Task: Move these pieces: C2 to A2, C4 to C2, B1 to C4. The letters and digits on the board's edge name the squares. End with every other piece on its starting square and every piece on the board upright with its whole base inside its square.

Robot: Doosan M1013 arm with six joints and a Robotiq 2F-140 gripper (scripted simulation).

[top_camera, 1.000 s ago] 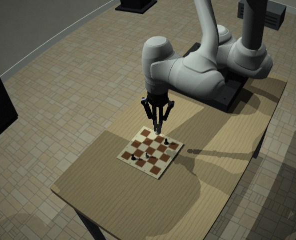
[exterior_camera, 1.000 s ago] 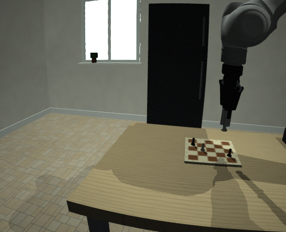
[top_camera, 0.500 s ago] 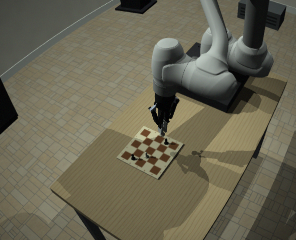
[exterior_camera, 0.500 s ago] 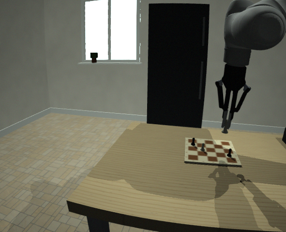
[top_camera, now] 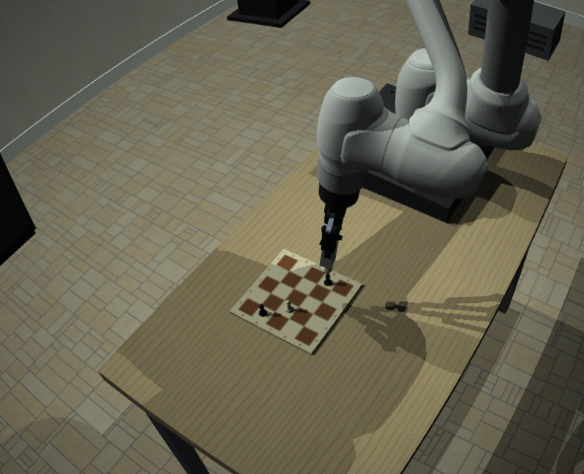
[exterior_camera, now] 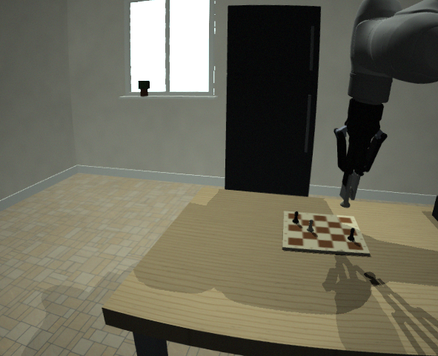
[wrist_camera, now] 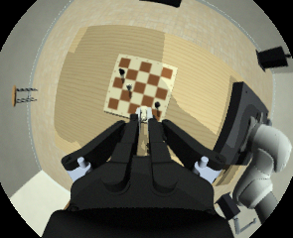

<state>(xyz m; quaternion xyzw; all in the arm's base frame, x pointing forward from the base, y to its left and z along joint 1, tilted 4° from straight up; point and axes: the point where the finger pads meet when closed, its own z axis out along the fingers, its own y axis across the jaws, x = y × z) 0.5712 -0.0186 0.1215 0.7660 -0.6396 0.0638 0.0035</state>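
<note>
My gripper is now 160 mm above the small chessboard, 70 mm to the left of it and 30 mm short of it. Round my hand: tall white piece (30 mm below); then small white piece (140 mm below, 70 mm to the right, 70 mm ahead).
</note>
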